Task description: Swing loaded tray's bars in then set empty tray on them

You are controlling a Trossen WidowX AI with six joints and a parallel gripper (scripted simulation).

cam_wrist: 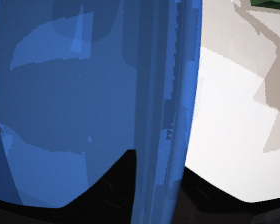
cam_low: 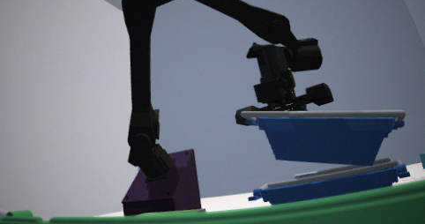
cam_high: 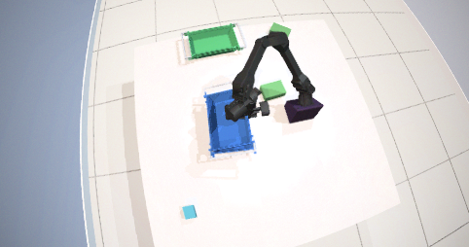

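Now: the blue tray 8 cm ahead of my gripper tip, 1 cm to the right of it and 1 cm above it. Round my gripper tip: cyan block: 36 cm ahead, 34 cm to the left, 9 cm below.
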